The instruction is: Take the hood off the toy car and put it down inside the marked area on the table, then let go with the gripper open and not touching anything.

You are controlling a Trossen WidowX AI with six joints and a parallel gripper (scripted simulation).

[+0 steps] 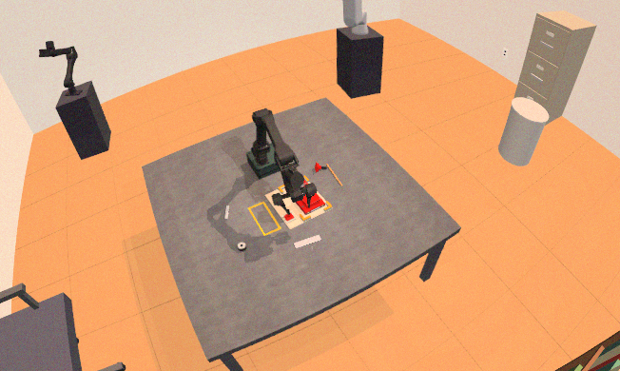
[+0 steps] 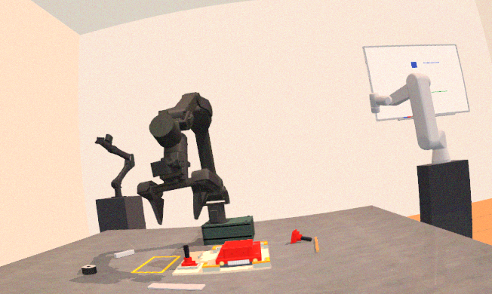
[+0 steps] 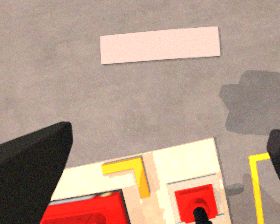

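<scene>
My gripper tip is now 140 mm past the hood, 90 mm to the right of it and 90 mm above it.
</scene>
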